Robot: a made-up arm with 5 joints. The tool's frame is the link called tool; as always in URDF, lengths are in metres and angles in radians.
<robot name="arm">
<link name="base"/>
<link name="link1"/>
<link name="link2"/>
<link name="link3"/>
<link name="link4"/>
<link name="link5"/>
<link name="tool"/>
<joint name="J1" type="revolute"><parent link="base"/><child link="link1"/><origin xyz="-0.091 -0.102 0.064" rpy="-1.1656 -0.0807 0.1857"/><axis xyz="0 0 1"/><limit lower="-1.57" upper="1.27"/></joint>
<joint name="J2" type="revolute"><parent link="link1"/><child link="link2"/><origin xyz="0.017 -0.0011 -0.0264" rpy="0.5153 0.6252 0.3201"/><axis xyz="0 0 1"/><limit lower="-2.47" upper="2.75"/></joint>
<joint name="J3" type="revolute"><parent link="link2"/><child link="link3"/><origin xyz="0.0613 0.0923 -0.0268" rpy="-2.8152 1.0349 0.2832"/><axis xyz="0 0 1"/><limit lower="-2.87" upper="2.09"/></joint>
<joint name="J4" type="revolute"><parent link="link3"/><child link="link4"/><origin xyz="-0.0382 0.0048 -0.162" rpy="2.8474 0.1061 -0.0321"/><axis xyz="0 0 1"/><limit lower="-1.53" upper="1.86"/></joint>
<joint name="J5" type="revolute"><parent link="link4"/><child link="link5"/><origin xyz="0.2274 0.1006 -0.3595" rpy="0.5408 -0.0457 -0.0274"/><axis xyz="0 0 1"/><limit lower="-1.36" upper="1.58"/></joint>
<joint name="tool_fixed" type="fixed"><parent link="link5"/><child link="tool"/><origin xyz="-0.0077 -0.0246 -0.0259" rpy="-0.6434 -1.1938 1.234"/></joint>
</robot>
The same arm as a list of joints. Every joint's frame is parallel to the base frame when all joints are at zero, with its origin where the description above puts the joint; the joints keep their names.
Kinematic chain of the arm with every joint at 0, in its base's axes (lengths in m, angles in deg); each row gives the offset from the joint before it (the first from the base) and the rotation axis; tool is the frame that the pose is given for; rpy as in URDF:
J1: xyz -0.091 -0.102 0.064 axis -0.200894 0.897374 0.392889
J2: xyz 0.022 -0.021 -0.008 axis 0.483686 0.627281 0.610382
J3: xyz 0.0331 0.033 -0.104 axis -x
J4: xyz 0.162 0.018 0.034 axis 0.951651 0.298185 -0.073796
J5: xyz -0.3471 -0.152 -0.218 axis 0.957433 -0.118504 0.263209
tool: xyz -0.032 -0.013 0.012 rpy 0.41 1.82 6.31
Joint limits (deg, base to tool): -89.95..72.77 -141.52..157.56 -164.44..119.75 -87.66..106.57 -77.92..90.53

